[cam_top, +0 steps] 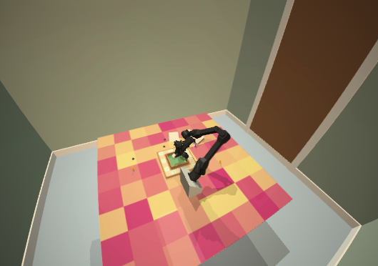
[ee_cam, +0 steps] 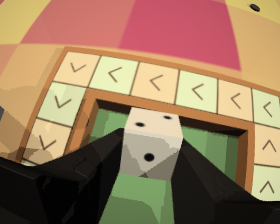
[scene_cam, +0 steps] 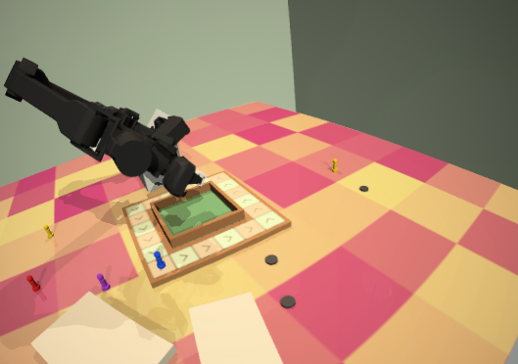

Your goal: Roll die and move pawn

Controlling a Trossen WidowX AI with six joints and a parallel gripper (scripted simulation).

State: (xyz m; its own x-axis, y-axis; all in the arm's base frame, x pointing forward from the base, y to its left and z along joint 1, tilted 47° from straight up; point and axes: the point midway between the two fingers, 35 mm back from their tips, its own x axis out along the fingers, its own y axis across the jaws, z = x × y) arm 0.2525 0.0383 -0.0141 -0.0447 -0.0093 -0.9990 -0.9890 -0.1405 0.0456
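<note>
The blue pawn is 140 mm ahead of my gripper tip, 130 mm to the right of it and 50 mm below it. Also, from my gripper tip: white die: right at my gripper tip; green dice tray: 80 mm below, 30 mm to the right, 20 mm ahead; purple pawn: 240 mm to the right, 130 mm ahead, 70 mm below.
</note>
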